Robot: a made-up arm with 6 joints.
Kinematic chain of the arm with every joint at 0, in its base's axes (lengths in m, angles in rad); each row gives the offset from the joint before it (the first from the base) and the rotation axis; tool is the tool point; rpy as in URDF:
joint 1: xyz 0 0 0.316 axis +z
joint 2: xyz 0 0 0 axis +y
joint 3: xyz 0.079 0 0.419 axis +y
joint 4: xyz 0.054 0 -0.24 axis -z
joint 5: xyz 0 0 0 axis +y
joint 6: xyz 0.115 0 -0.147 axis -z
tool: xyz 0 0 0 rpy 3.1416 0 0
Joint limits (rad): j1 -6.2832..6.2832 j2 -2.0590..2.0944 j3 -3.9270..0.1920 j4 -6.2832..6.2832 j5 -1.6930..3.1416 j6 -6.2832..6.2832
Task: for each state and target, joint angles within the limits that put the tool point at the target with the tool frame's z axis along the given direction. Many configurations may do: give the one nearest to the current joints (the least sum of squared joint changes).
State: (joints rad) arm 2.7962 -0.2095 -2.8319 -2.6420 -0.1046 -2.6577
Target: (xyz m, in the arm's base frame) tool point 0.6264 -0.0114 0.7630 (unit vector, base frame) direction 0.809 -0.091 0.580
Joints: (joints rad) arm 3.2305 -1.0641 -3.3968 -2.7211 -0.4095 -2.6577
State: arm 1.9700 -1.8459 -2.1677 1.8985 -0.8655 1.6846
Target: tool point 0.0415 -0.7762 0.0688 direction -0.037 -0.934 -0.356
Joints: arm 1.5074 -2.0564 -3.0391 2.2787 -0.0293 1.6846
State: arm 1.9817 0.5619 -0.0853 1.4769 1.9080 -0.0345
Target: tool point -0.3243 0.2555 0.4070 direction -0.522 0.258 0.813
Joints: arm 2.1159 0.7084 -0.3106 1.9863 2.7929 -0.0345
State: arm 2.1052 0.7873 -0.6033 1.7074 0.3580 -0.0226
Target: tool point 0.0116 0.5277 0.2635 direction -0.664 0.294 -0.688
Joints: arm 1.5186 0.5771 -1.0279 1.4728 0.7498 -0.0226
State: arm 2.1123 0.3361 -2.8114 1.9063 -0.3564 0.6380
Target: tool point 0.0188 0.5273 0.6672 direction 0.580 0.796 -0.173
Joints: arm 1.8853 0.4896 -2.0992 1.8108 -0.9638 0.6380
